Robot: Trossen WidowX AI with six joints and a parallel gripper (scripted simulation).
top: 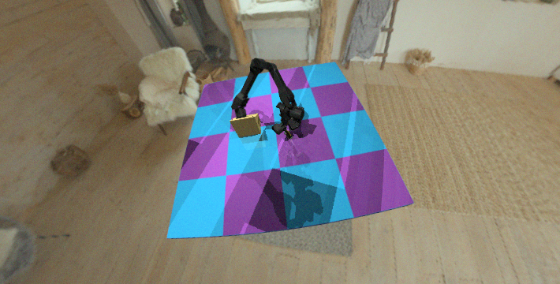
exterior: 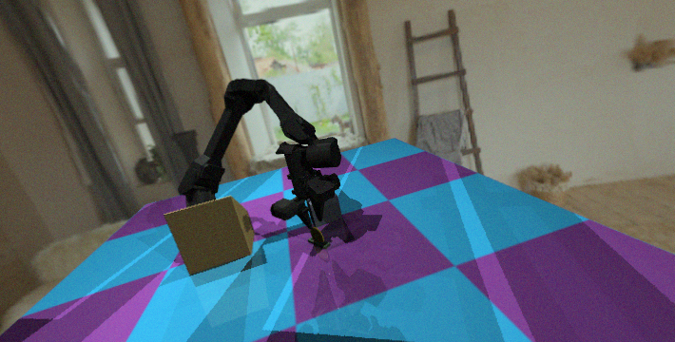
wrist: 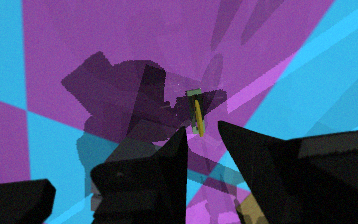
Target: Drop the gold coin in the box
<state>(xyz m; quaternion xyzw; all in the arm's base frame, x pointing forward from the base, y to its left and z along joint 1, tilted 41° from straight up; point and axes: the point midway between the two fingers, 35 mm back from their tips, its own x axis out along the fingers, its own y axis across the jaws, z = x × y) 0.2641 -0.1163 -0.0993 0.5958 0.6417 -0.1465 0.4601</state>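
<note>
The gold coin lies 3 cm below my gripper tip.
</note>
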